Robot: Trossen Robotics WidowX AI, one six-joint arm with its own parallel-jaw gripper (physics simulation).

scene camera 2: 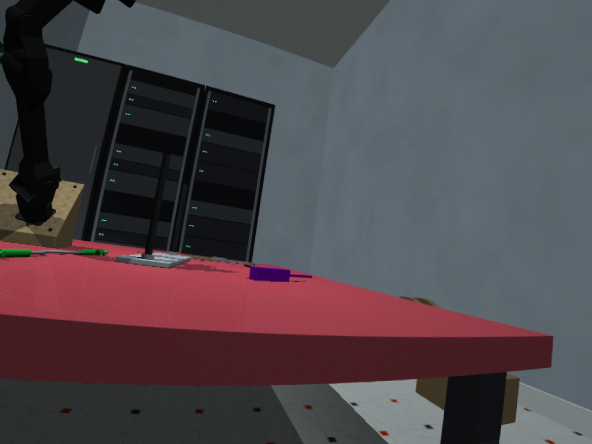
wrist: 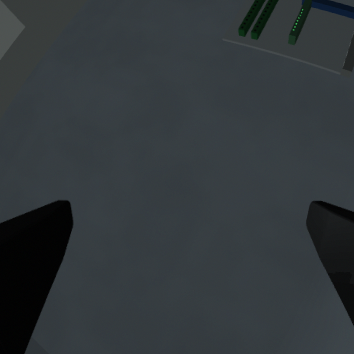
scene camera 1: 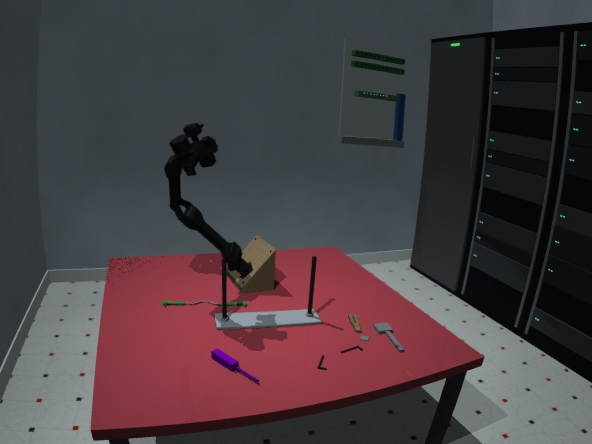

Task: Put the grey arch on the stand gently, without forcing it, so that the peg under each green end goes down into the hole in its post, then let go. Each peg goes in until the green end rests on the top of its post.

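Pixels of known places: gripper, fingertip midpoint: (wrist: 192,213) (scene camera 1: 207,133); arm's base at its link origin: (scene camera 2: 36,214) (scene camera 1: 246,270).
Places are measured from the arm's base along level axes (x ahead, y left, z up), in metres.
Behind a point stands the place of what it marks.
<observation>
The grey arch (scene camera 1: 202,302) {x 0.148, y -0.211, z -0.072 m} (scene camera 2: 57,252) {x 0.157, y -0.181, z -0.073 m} lies on the table behind and left of the stand in scene camera 1, with a green end (scene camera 1: 174,303) {x 0.166, y -0.329, z -0.069 m} (scene camera 2: 15,253) {x 0.167, y -0.328, z -0.071 m} on each side. The left post (scene camera 1: 224,290) {x 0.331, y -0.143, z 0.061 m} crosses in front of it there. The stand's pale base (scene camera 1: 295,318) {x 0.348, y 0.126, z -0.065 m} (scene camera 2: 171,262) {x 0.376, y -0.146, z -0.066 m} lies flat, and its left post and right post (scene camera 1: 312,285) {x 0.341, y 0.185, z 0.068 m} stand upright. The post holes are too small to make out. My gripper (wrist: 192,213) {x 0.049, y -0.189, z 0.594 m} is open and empty, raised high above the table and far from the arch; the wrist view faces the wall.
A tan sloped block (scene camera 1: 263,267) {x 0.059, y 0.062, z 0.035 m} (scene camera 2: 70,215) {x 0.062, y 0.045, z 0.011 m} stands at the arm's base, behind the stand. A purple tool (scene camera 1: 225,360) {x 0.619, y -0.182, z -0.051 m} (scene camera 2: 270,274) {x 0.594, y -0.201, z -0.062 m} lies in front. A grey hammer (scene camera 1: 383,328) {x 0.501, y 0.427, z -0.064 m}, a tan clamp-like piece (scene camera 1: 354,323) {x 0.435, y 0.333, z -0.063 m}, a small grey piece (scene camera 1: 364,338) {x 0.535, y 0.332, z -0.074 m} and two black angled pieces (scene camera 1: 351,349) {x 0.595, y 0.255, z -0.074 m} lie at the right.
</observation>
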